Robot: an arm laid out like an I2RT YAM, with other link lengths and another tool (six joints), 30 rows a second.
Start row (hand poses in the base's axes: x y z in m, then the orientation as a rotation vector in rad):
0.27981 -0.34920 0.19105 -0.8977 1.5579 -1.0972
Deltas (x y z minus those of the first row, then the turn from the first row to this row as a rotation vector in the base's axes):
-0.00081 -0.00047 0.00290 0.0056 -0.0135 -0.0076
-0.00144 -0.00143 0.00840 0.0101 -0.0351 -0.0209
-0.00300 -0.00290 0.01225 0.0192 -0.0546 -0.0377
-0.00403 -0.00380 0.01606 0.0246 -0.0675 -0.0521
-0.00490 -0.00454 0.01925 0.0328 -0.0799 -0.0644
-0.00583 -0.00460 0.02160 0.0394 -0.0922 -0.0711
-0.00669 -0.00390 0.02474 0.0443 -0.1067 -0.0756
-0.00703 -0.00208 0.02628 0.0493 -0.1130 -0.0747
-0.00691 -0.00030 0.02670 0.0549 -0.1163 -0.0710
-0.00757 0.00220 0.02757 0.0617 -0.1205 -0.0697
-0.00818 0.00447 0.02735 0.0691 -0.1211 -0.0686
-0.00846 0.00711 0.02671 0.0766 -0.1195 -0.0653
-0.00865 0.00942 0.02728 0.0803 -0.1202 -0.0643
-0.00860 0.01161 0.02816 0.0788 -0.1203 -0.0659
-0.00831 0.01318 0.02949 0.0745 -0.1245 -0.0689
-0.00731 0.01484 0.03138 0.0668 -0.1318 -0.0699
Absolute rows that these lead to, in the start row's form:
0.27900 -0.34967 0.19395 -0.8796 1.5538 -1.1017
0.27837 -0.35063 0.19945 -0.8528 1.5458 -1.1133
0.27681 -0.35210 0.20330 -0.8219 1.5434 -1.1227
0.27578 -0.35300 0.20711 -0.7996 1.5434 -1.1316
0.27491 -0.35374 0.21030 -0.7772 1.5435 -1.1364
0.27398 -0.35380 0.21265 -0.7599 1.5398 -1.1385
0.27312 -0.35310 0.21579 -0.7438 1.5323 -1.1412
0.27278 -0.35128 0.21733 -0.7370 1.5285 -1.1379
0.27290 -0.34950 0.21775 -0.7337 1.5259 -1.1314
0.27224 -0.34700 0.21862 -0.7274 1.5244 -1.1256
0.27163 -0.34473 0.21840 -0.7229 1.5262 -1.1186
0.27135 -0.34209 0.21776 -0.7214 1.5287 -1.1094
0.27116 -0.33978 0.21833 -0.7192 1.5290 -1.1057
0.27121 -0.33759 0.21921 -0.7190 1.5292 -1.1081
0.27150 -0.33602 0.22054 -0.7169 1.5257 -1.1150
0.27250 -0.33436 0.22243 -0.7165 1.5171 -1.1243

